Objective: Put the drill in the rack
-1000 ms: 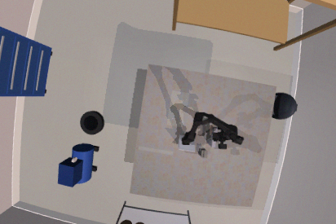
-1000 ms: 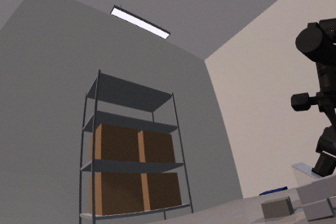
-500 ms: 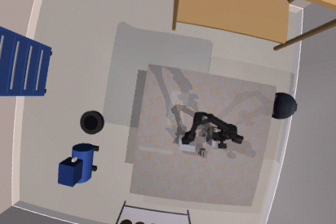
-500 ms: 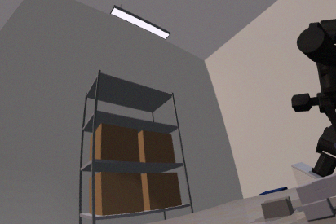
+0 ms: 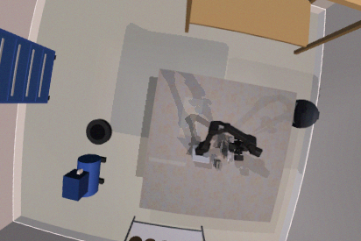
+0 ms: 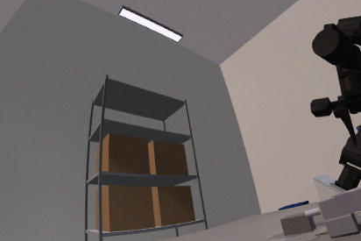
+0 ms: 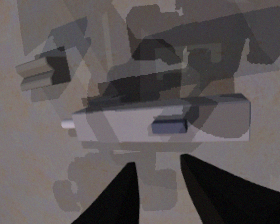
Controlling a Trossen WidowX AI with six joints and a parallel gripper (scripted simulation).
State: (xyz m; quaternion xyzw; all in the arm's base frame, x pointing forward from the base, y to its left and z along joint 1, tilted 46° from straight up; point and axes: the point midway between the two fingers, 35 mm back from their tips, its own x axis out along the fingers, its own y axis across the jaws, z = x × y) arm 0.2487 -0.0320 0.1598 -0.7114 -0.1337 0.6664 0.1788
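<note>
Right now my gripper tip is 80 mm to the left of the drill and 90 mm above it. Round my gripper tip: dark grey block: 30 mm to the right, 90 mm below; then blue-grey key: 90 mm below; then rack: 70 mm behind, 200 mm to the right, 120 mm below.
</note>
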